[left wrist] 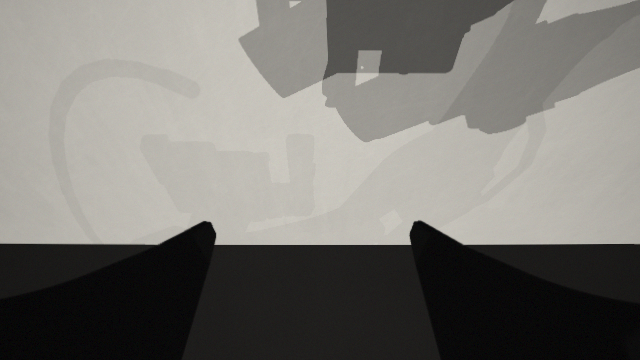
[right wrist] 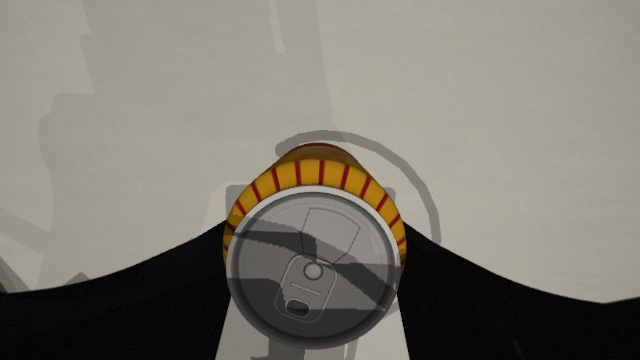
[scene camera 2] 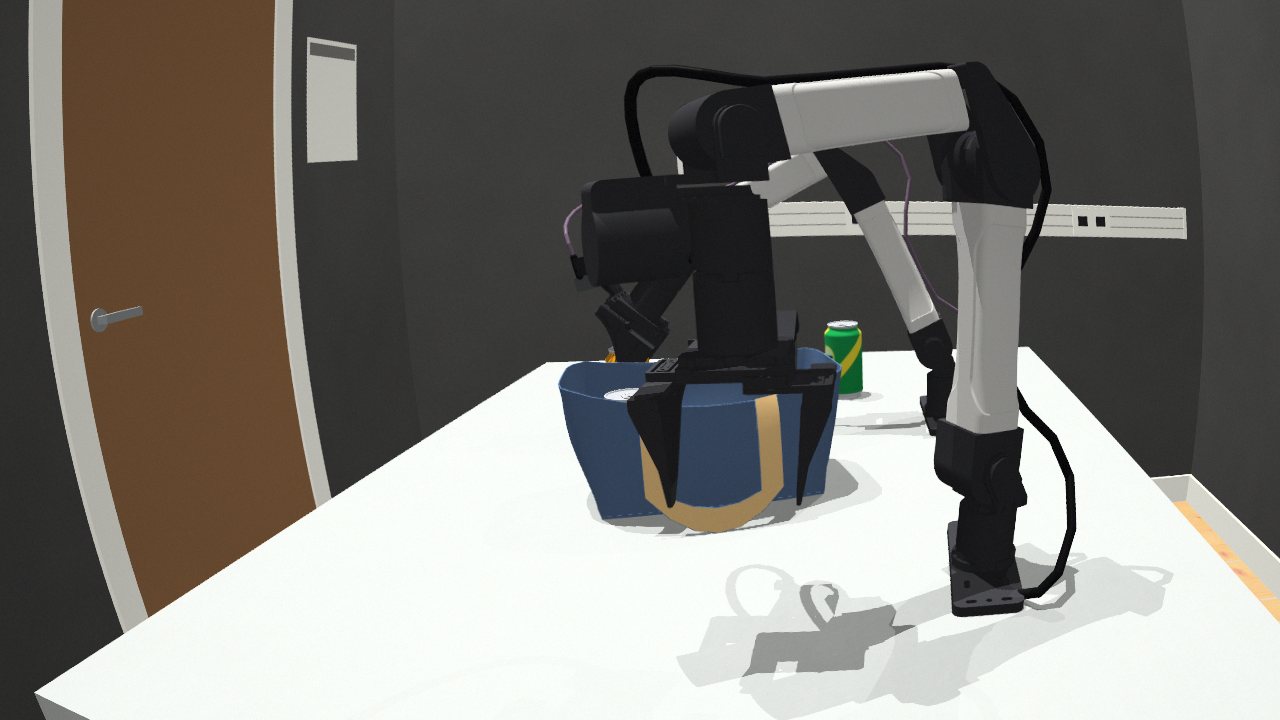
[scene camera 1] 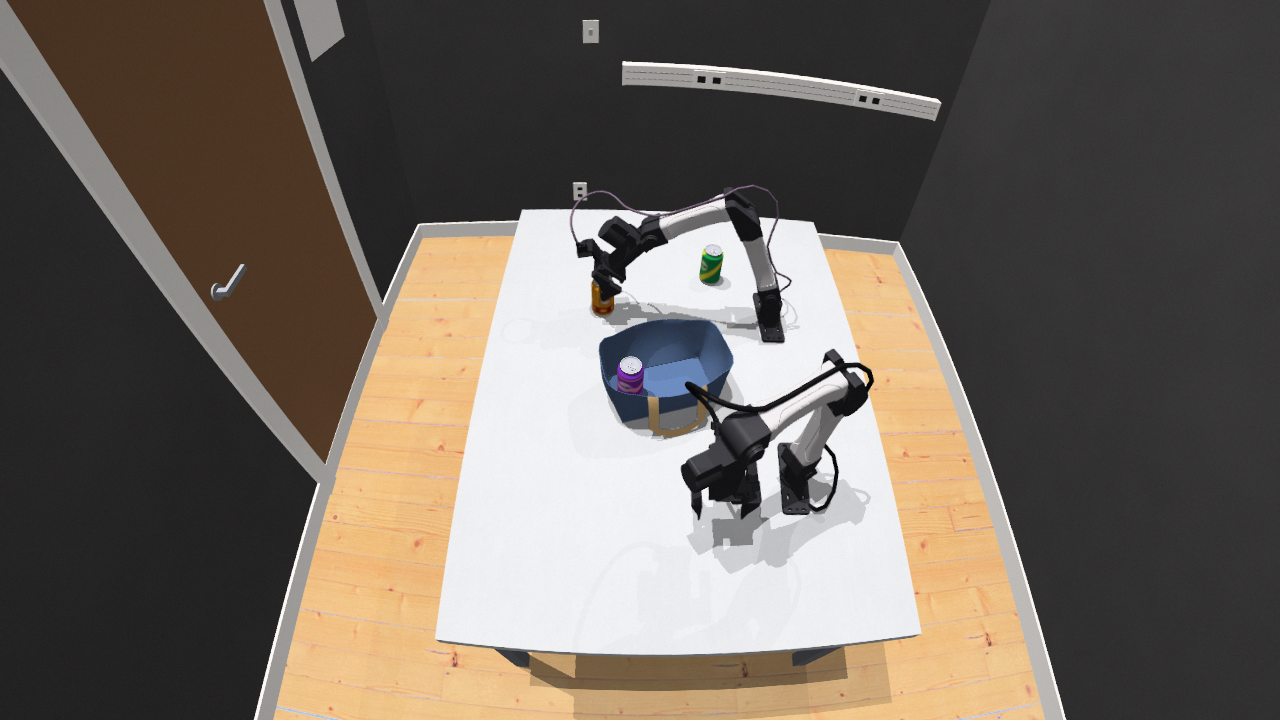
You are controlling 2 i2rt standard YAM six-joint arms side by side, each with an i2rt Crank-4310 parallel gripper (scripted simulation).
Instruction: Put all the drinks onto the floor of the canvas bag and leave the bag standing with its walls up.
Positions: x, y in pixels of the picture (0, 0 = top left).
Labels:
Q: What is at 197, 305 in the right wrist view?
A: My right gripper.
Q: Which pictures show my left gripper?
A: The left wrist view, scene camera 2 and scene camera 1 only.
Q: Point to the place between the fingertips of my left gripper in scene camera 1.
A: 720, 517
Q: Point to a green can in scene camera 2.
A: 843, 340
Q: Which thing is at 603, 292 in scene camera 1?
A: My right gripper.

